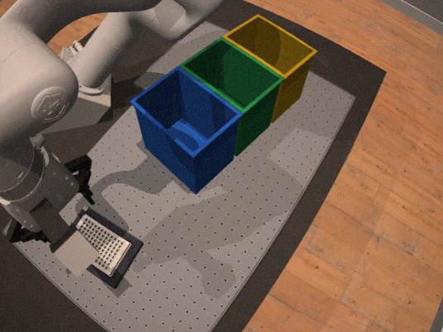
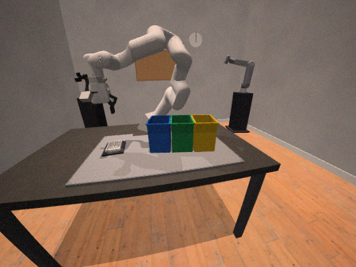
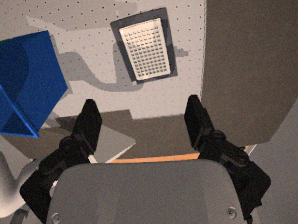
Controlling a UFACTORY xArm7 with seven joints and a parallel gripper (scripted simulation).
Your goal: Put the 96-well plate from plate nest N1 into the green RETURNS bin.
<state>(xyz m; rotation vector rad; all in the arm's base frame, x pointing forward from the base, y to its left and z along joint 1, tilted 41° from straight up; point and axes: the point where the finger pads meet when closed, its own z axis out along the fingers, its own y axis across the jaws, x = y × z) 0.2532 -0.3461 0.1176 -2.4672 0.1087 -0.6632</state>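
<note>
Right now my hand is 2 cm past the white 96-well plate and 22 cm above it. From my hand the other things lie so: blue bin 5 cm behind, 30 cm to the left, 15 cm below; then green bin 5 cm behind, 43 cm to the left, 15 cm below; then dark plate nest 2 cm behind, 23 cm below.
</note>
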